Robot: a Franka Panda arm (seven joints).
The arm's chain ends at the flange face. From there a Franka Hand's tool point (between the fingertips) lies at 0.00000 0.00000 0.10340 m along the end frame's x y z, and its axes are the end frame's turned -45 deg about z.
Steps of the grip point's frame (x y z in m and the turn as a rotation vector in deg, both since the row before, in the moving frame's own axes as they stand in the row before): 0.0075 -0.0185 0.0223 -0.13 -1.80 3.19; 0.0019 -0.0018 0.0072 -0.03 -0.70 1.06; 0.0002 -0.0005 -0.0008 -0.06 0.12 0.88; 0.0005 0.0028 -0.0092 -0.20 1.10 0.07; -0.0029 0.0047 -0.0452 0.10 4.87 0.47
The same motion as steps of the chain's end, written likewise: -0.0056 -0.0208 0.0224 -1.36 -1.18 3.19; 0.0009 -0.0035 0.0072 -0.52 -0.47 1.06; -0.0004 -0.0004 -0.0008 0.04 0.13 0.88; 0.0007 0.0028 -0.0092 0.64 0.92 0.07; -0.0048 0.0117 -0.0448 3.51 3.37 0.47
